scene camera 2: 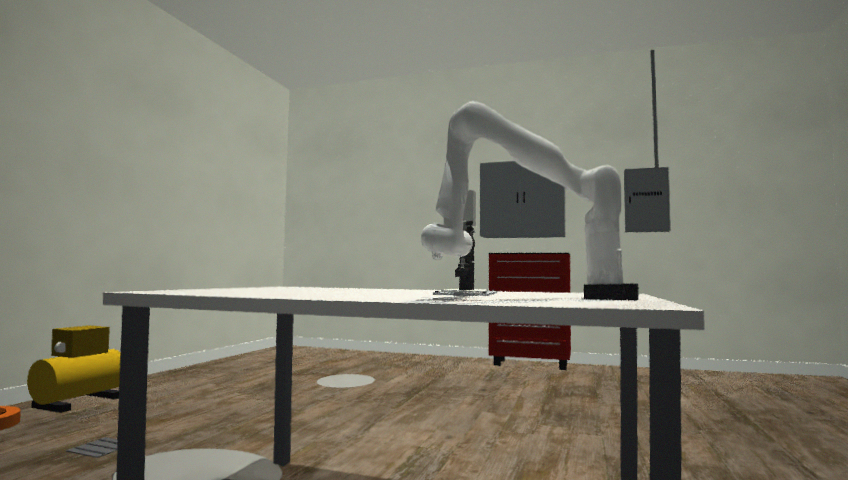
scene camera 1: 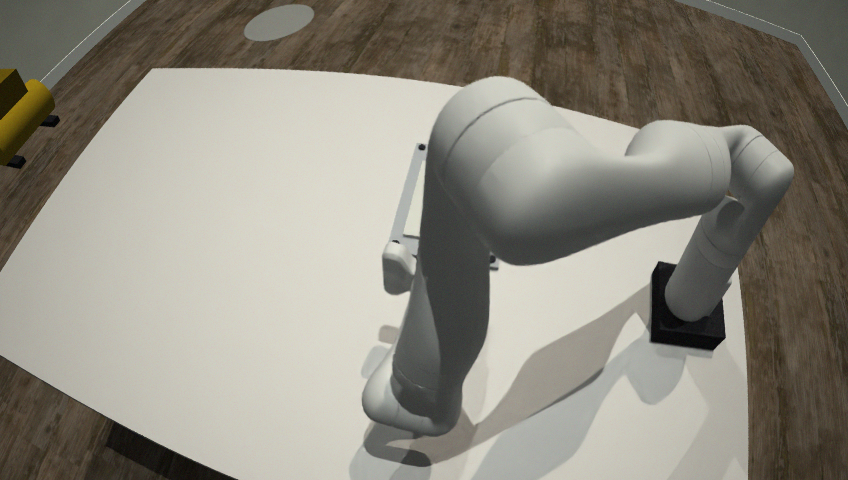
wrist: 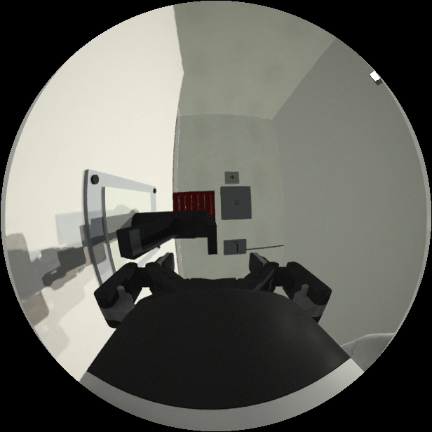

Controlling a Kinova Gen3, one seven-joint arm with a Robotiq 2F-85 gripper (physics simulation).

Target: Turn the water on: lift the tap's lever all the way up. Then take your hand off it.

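Pixels of known places: arm's base, origin of its link: (scene camera 2: pixel 604 284) (scene camera 1: pixel 686 298).
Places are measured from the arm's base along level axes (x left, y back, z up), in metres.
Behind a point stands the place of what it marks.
A black tap (wrist: pixel 160 222) (scene camera 2: pixel 468 279) @[x -0.115, y -0.407, z 0.008 m] rises from a grey-framed base plate (wrist: pixel 125 183) (scene camera 1: pixel 407 196) @[x -0.124, y -0.491, z -0.031 m]. In the wrist view the tap's foot is at left and its top at right; its spout (wrist: pixel 131 242) points toward the camera. Its lever (wrist: pixel 212 240) shows as a thin bar at the top, reaching out roughly level toward my gripper. My gripper (wrist: pixel 211 261) is open and holds nothing. The lever's end shows ahead of the gap between the fingertips, with one fingertip lower and one higher; contact cannot be told. In scene camera 1 my arm hides the tap and the gripper.
The base plate lies on the white table (scene camera 1: pixel 208 208) @[x -0.035, y -0.847, z -0.039 m] (scene camera 2: pixel 297 302) @[x 0.412, y -0.710, z -0.047 m]. My arm's black mount (scene camera 1: pixel 687 333) @[x 0.067, y -0.001, z 0.000 m] (scene camera 2: pixel 610 291) @[x 0.068, y 0.010, z -0.017 m] stands at the table's right side. A red drawer cabinet (scene camera 2: pixel 529 273) (wrist: pixel 192 201) and grey wall cabinets are in the background. A yellow tank (scene camera 2: pixel 74 374) stands on the floor.
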